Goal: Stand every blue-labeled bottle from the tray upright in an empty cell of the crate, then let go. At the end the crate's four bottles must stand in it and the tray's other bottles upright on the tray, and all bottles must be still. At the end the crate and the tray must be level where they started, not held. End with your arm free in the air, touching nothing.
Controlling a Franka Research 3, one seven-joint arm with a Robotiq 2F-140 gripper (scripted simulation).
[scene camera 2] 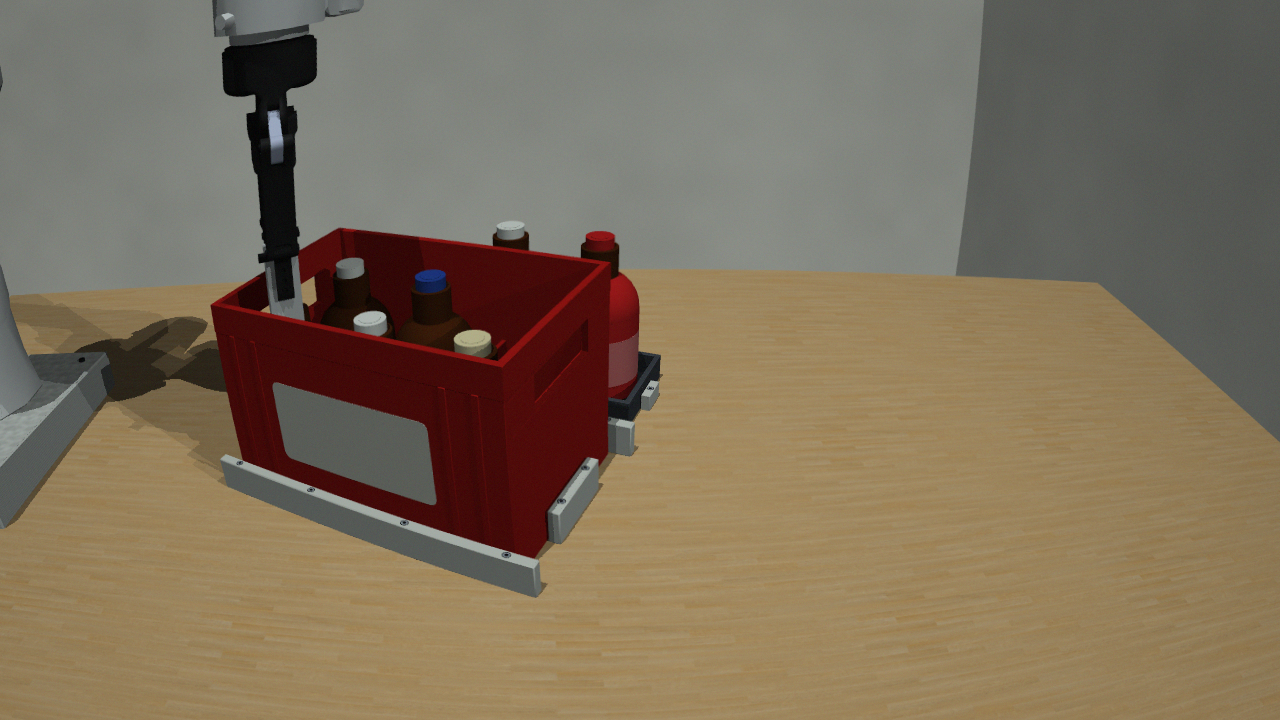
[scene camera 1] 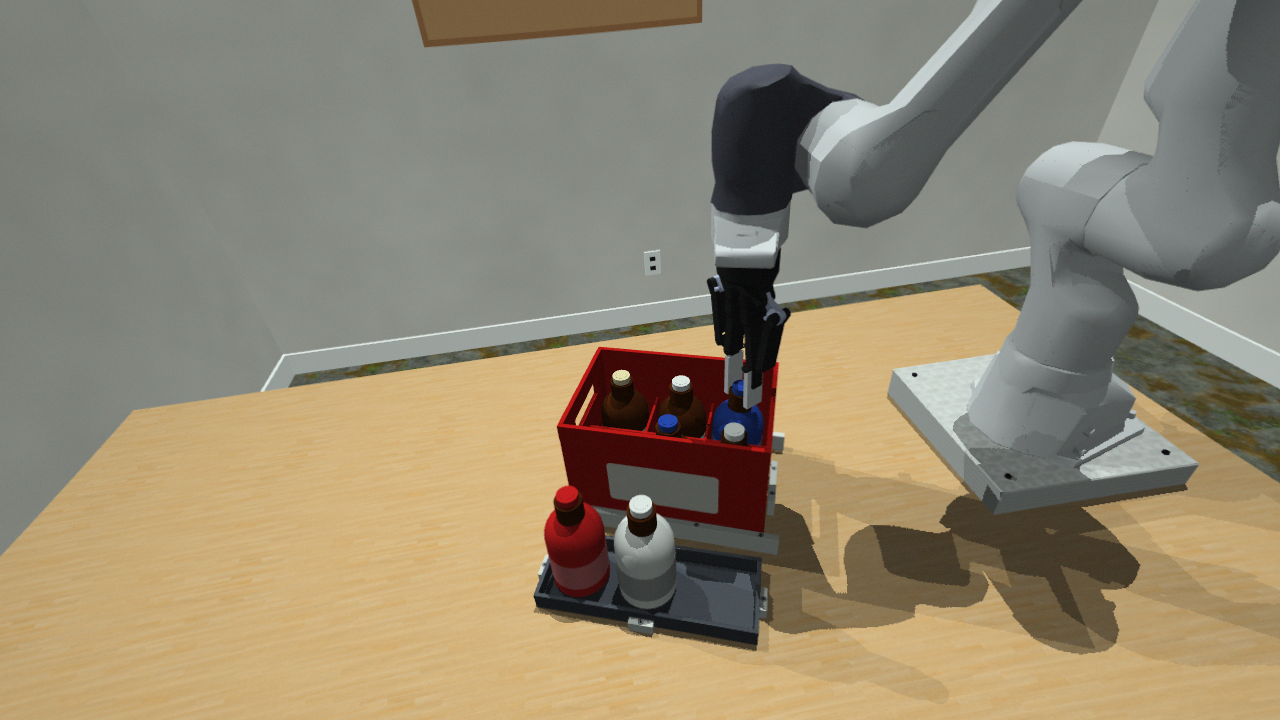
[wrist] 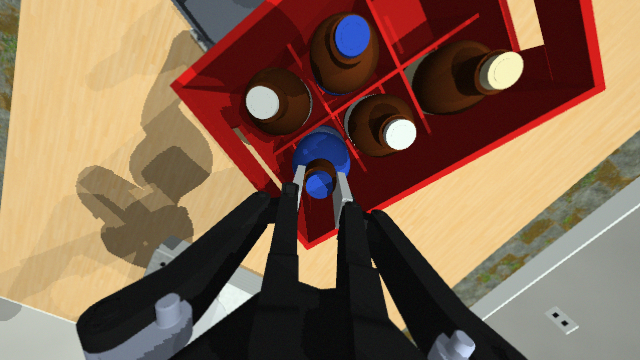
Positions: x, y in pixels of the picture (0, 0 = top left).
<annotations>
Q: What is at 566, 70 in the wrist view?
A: A red crate.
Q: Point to a blue-labeled bottle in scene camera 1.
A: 732, 410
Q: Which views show the gripper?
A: Scene camera 2, scene camera 1 and the wrist view: all of them.
</annotations>
